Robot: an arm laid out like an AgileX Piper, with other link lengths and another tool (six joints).
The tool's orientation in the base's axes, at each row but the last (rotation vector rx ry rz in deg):
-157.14, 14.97, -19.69
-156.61, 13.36, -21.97
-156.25, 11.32, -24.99
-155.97, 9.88, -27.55
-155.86, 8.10, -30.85
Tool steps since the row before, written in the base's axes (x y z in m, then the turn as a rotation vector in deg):
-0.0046, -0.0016, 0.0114, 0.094, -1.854, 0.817
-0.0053, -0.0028, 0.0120, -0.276, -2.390, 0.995
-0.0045, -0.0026, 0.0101, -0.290, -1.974, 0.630
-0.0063, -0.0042, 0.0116, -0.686, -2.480, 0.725
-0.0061, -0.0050, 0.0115, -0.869, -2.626, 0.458
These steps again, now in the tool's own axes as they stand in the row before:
-0.0017, -0.0022, -0.0121, 0.671, 1.381, -1.326
-0.0016, -0.0014, -0.0132, 0.474, 1.846, -1.774
-0.0010, -0.0011, -0.0113, 0.280, 1.602, -1.316
-0.0016, -0.0002, -0.0138, 0.031, 2.056, -1.709
-0.0008, 0.0006, -0.0139, -0.206, 2.295, -1.598

